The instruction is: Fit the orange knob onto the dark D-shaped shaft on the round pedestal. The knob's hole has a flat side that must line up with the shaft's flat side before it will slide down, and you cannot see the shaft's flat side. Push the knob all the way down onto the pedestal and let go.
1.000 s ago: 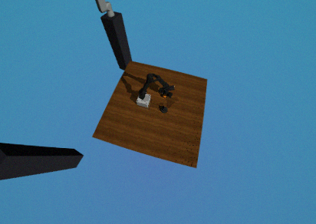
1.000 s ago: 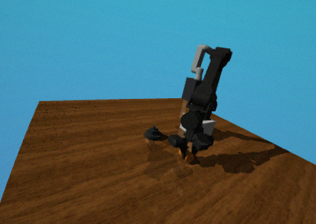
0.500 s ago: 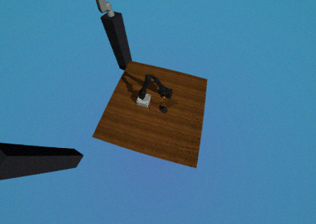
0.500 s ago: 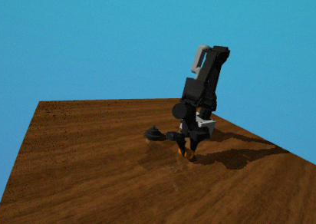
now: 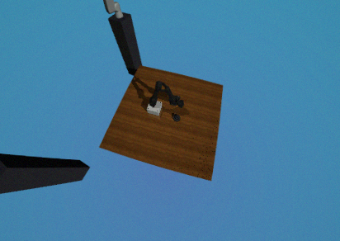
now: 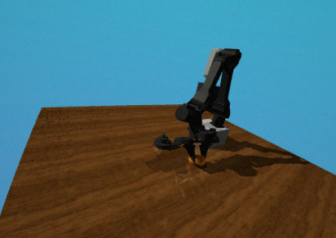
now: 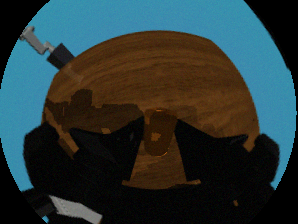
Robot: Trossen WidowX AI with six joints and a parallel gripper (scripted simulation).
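Now: the round dark pedestal 8 cm ahead of my gripper tip, 19 cm to the right of it and 1 cm below it. Round my gripper tip: orange knob (2 cm to the right).
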